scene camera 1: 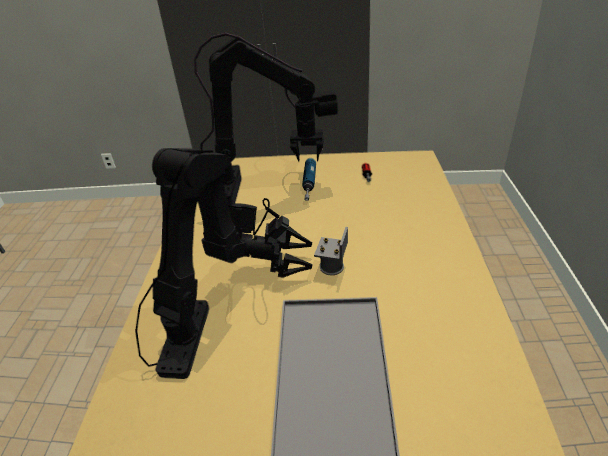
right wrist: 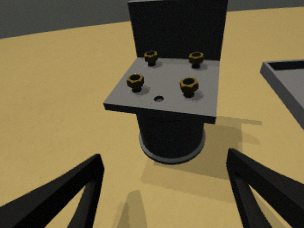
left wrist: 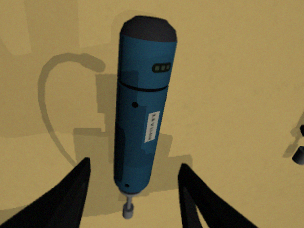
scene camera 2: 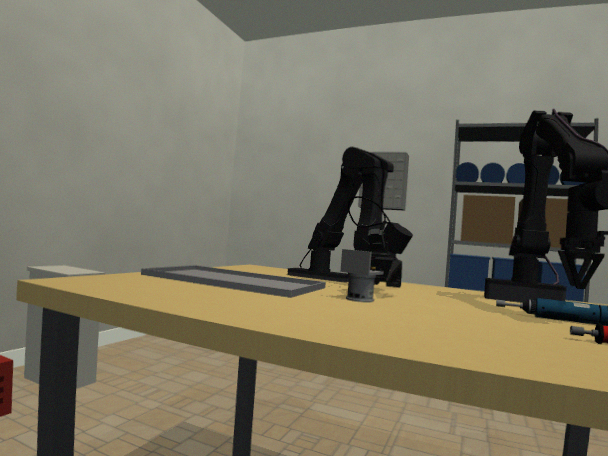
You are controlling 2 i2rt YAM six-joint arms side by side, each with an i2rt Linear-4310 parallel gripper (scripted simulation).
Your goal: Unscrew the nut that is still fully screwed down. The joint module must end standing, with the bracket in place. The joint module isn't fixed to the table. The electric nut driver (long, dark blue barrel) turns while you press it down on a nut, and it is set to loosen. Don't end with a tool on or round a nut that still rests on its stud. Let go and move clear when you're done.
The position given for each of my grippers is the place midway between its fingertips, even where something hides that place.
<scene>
In view: my left gripper [scene camera 2: 577,287], my right gripper [scene camera 1: 312,255] and an electric nut driver [left wrist: 147,45].
My left gripper also shows in scene camera 1 [scene camera 1: 308,160] and in the left wrist view [left wrist: 136,167]. My right gripper shows as well in the right wrist view [right wrist: 163,159]. The right wrist view does not show the electric nut driver: it is out of frame.
</scene>
